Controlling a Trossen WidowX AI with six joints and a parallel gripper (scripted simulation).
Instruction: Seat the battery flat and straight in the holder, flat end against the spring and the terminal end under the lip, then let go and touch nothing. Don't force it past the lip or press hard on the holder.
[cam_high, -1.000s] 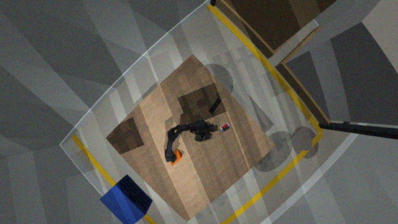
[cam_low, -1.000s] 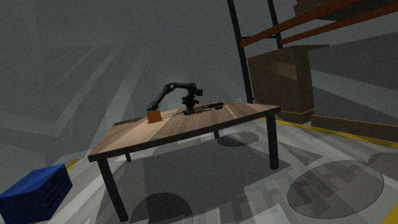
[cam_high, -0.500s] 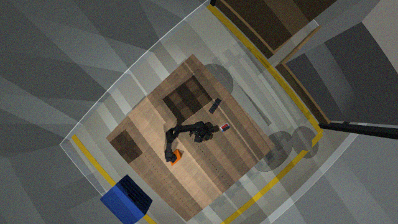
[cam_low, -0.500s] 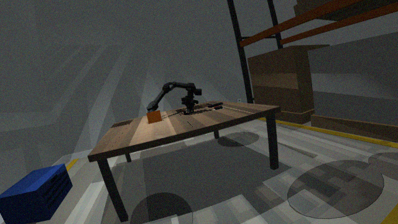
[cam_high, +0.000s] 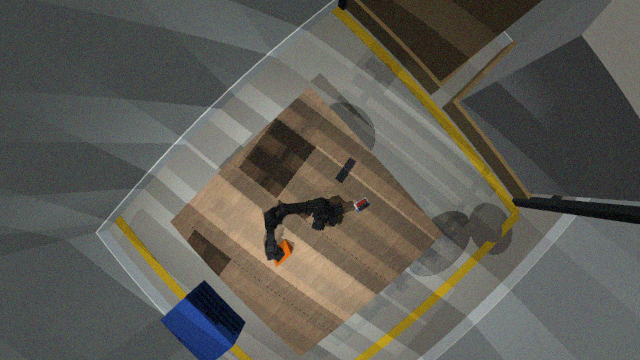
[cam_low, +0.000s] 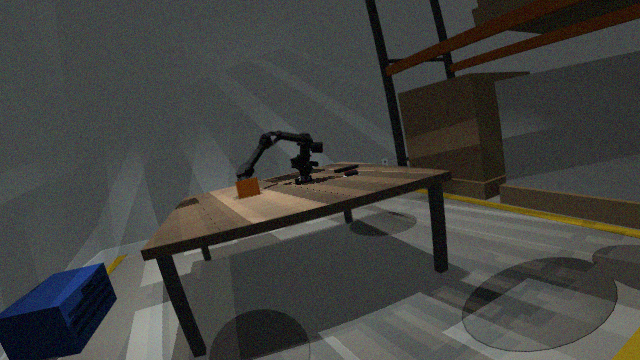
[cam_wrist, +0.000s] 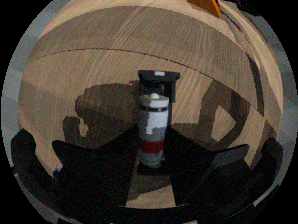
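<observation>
Right now the battery is 1 cm above my gripper tip. Also, from my gripper tip: black bar (32 cm ahead, 7 cm to the left).
</observation>
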